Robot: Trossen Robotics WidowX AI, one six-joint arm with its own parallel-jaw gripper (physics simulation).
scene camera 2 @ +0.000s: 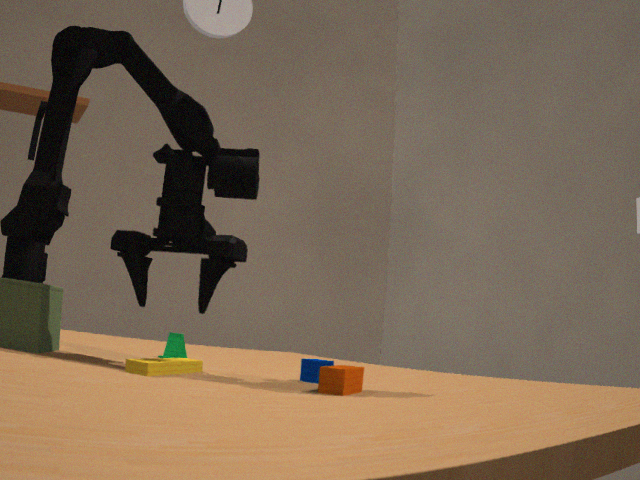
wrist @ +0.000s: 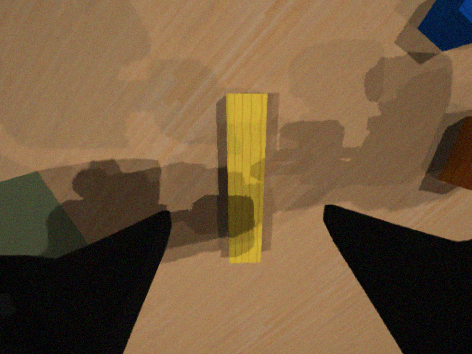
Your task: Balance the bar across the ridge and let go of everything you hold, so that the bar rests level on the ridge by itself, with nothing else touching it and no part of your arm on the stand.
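Pixels of known places: gripper, fingertip midpoint: (scene camera 2: 171, 310) (wrist: 247, 215); arm's base, origin of the base link: (scene camera 2: 21, 281).
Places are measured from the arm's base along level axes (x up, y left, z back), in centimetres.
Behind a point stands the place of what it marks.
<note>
A yellow bar (scene camera 2: 164, 366) @(x -8.6, y -16.5, z -19.2 cm) (wrist: 246, 145) @(x -8.0, y -9.7, z -23.5 cm) lies flat on the table. In the scene view a green stand (scene camera 2: 175, 346) @(x -7.3, y 8.5, z -28.6 cm) with a narrow top stands behind the bar, its lower part partly hidden by it; the stand does not show in the wrist view. My gripper (scene camera 2: 172, 308) @(x -1.3, y -11.6, z -21.1 cm) (wrist: 247, 215) @(x -1.3, y -11.6, z -21.1 cm) is open and empty, pointing down above the bar. In the wrist view the bar runs lengthwise between the two fingertips, apart from both.
A blue block (scene camera 2: 311, 370) @(x -7.9, y -15.1, z -41.4 cm) (wrist: 447, 27) @(x -7.8, y -14.0, z -41.1 cm) and an orange block (scene camera 2: 341, 380) @(x -7.8, y -29.3, z -37.2 cm) (wrist: 460, 162) @(x -8.4, y -25.6, z -37.3 cm) lie on the table to the right of the bar. The green-grey arm base (scene camera 2: 28, 316) @(x -4.8, y -6.5, z -1.3 cm) (wrist: 30, 215) @(x -6.6, y -0.3, z -5.8 cm) is at the left. The table edge (scene camera 2: 568, 454) @(x -10.7, y -64.2, z -35.6 cm) runs along the front right.
</note>
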